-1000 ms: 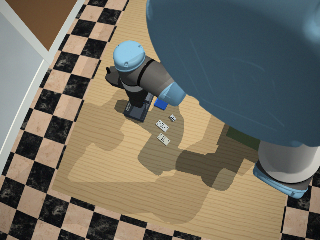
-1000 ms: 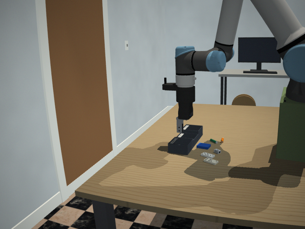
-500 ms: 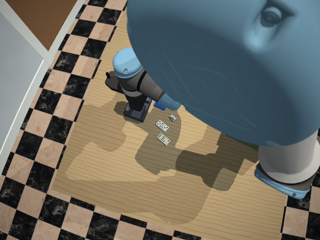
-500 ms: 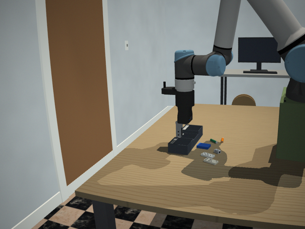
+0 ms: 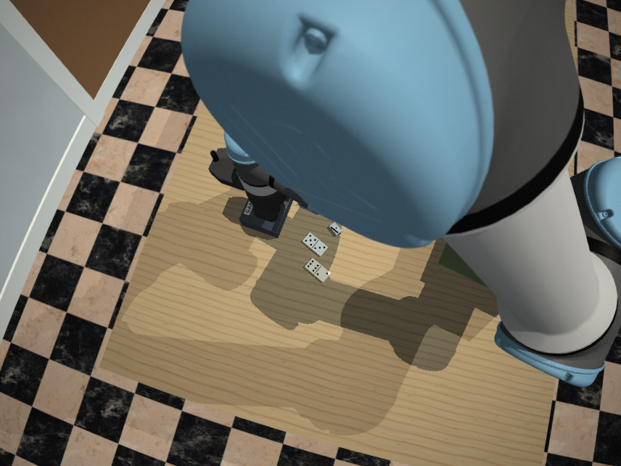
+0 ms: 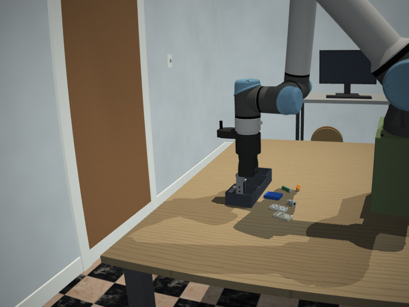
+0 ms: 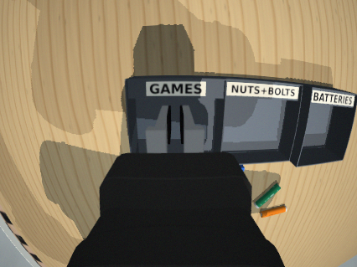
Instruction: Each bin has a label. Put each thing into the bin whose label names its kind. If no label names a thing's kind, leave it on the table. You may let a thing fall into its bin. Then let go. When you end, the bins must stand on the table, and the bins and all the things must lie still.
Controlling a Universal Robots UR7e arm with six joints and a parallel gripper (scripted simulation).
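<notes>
Right now my hand is 140 mm past the green battery, 110 mm to the left of it and 40 mm above it. The rest, counted from my hand: grey metal piece (160 mm behind, 10 mm to the left, 40 mm below); then dark three-part bin (20 mm behind, 80 mm to the right, 20 mm below); then blue flat block (100 mm behind, 50 mm to the right, 40 mm below).
</notes>
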